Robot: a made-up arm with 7 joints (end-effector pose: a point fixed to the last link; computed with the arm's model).
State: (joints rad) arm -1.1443 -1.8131 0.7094 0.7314 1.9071 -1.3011 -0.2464
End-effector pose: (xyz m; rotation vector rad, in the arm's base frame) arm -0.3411 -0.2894 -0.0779 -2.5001 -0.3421 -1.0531
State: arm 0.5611 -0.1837 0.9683 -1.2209 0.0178 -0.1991 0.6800
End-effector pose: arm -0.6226 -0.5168 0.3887 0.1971 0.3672 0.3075
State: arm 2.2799 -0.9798 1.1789 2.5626 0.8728 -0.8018 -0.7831
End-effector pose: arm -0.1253 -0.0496 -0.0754 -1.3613 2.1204 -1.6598
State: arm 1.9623 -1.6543 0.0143 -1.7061 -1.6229 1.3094 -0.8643
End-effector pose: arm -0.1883 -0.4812 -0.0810 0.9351 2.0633 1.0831
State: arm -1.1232 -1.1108 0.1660 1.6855 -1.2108 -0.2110 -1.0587
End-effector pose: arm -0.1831 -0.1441 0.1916 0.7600 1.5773 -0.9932
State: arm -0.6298 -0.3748 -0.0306 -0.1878 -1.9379 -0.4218 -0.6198
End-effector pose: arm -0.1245 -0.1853 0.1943 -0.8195 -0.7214 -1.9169
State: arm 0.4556 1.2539 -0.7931 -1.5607 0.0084 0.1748 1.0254
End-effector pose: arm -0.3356 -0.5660 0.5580 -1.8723 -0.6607 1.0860
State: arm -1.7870 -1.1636 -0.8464 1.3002 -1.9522 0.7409 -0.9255
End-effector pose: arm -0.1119 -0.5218 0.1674 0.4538 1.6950 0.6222
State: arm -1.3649 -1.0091 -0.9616 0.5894 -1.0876 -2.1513 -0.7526
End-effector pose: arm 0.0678 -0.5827 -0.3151 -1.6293 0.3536 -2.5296
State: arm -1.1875 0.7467 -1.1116 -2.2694 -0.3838 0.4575 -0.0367
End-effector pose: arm -0.3659 -0.2847 -0.2823 -0.6262 -1.6815 -0.5224
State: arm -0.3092 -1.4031 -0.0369 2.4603 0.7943 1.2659 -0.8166
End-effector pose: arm -0.6275 -0.0586 0.2411 -2.8752 -0.0836 0.2570
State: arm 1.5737 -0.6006 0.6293 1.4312 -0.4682 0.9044 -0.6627
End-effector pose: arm -0.1222 -0.0746 0.6495 -0.9737 1.4071 0.6345
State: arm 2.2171 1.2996 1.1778 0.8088 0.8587 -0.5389 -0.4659
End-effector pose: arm 0.0243 0.1880 -0.2793 1.4179 -1.8198 1.1916
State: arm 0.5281 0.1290 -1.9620 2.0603 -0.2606 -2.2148 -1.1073
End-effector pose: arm -0.1569 -0.3649 0.4738 1.0881 1.3726 1.0807
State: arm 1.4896 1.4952 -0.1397 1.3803 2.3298 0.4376 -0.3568
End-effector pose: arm 0.1548 0.1597 0.1877 -0.1285 2.3177 -1.8660
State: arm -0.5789 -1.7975 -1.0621 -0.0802 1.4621 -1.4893 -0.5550
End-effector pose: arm 0.1394 -0.4477 -0.1234 -0.6269 -1.4946 1.6300
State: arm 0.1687 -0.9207 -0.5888 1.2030 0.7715 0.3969 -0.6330
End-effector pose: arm -0.1299 -0.1800 0.5010 1.1741 1.5232 -0.8224
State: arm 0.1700 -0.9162 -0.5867 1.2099 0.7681 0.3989 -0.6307
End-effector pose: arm -0.1301 -0.1821 0.5006 1.1736 1.5295 -0.8166
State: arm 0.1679 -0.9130 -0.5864 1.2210 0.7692 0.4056 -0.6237
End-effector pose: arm -0.1321 -0.1881 0.4997 1.1887 1.5375 -0.8049
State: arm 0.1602 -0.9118 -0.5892 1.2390 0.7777 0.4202 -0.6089
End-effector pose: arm -0.1376 -0.2002 0.4975 1.2296 1.5476 -0.7832
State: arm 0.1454 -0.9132 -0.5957 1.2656 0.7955 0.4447 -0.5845
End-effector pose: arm -0.1480 -0.2194 0.4930 1.3031 1.5575 -0.7484
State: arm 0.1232 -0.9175 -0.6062 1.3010 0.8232 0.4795 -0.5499
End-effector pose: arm -0.1649 -0.2446 0.4850 1.4104 1.5621 -0.6993
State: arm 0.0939 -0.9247 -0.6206 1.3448 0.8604 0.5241 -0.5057
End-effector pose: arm -0.1897 -0.2728 0.4722 1.5491 1.5537 -0.6364
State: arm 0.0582 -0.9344 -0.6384 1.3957 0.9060 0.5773 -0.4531
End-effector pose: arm -0.2232 -0.2993 0.4540 1.7128 1.5235 -0.5612
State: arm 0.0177 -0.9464 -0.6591 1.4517 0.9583 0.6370 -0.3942
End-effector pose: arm -0.2644 -0.3189 0.4314 1.8908 1.4638 -0.4786
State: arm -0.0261 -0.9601 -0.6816 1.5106 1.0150 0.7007 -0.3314
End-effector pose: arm -0.3107 -0.3269 0.4063 2.0706 1.3709 -0.3945
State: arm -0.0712 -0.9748 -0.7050 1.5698 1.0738 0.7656 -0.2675
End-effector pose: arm -0.3577 -0.3210 0.3821 2.2386 1.2467 -0.3163
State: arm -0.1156 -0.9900 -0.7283 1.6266 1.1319 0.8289 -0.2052
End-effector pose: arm -0.4008 -0.3021 0.3616 2.3834 1.0997 -0.2506
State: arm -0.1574 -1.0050 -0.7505 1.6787 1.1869 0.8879 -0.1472
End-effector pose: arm -0.4362 -0.2738 0.3468 2.4985 0.9428 -0.2016
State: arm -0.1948 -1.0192 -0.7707 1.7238 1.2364 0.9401 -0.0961
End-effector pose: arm -0.4620 -0.2413 0.3380 2.5823 0.7911 -0.1705
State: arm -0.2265 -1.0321 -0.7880 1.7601 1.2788 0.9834 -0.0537
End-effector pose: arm -0.4787 -0.2096 0.3341 2.6383 0.6571 -0.1547
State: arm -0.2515 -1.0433 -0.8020 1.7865 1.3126 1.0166 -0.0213
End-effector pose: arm -0.4878 -0.1827 0.3334 2.6724 0.5499 -0.1500
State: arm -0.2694 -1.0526 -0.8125 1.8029 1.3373 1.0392 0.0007
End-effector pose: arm -0.4918 -0.1627 0.3343 2.6911 0.4732 -0.1519
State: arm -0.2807 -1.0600 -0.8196 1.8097 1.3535 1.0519 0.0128
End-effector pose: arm -0.4928 -0.1501 0.3356 2.6998 0.4260 -0.1568
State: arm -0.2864 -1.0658 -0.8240 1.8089 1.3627 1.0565 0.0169
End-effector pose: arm -0.4921 -0.1437 0.3369 2.7024 0.4029 -0.1628
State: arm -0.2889 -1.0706 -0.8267 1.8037 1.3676 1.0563 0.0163
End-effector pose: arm -0.4907 -0.1410 0.3379 2.7022 0.3942 -0.1688
